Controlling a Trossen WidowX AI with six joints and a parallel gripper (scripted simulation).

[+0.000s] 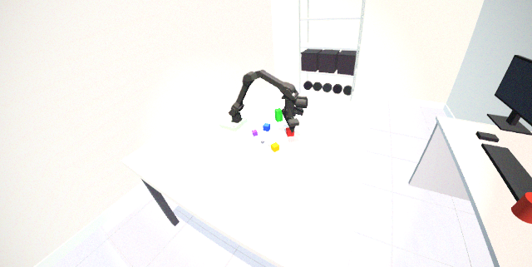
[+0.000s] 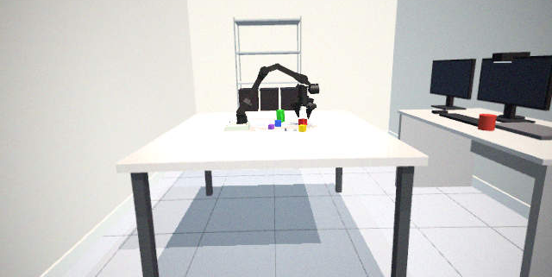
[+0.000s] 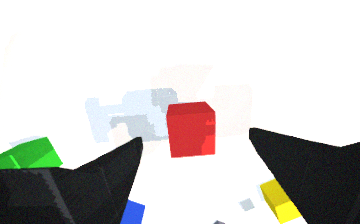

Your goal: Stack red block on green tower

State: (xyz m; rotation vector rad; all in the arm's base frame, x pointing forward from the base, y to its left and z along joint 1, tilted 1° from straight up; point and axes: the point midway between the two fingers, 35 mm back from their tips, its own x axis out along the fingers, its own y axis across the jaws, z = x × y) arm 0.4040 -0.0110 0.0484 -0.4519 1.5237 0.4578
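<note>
Right now the red block is 30 mm below my gripper tip. Also, from my gripper tip: purple cube: 220 mm behind, 70 mm to the right, 30 mm below; yellow cube: 40 mm behind, 160 mm to the right, 30 mm below; blue cube: 170 mm behind, 10 mm to the left, 30 mm below.
</note>
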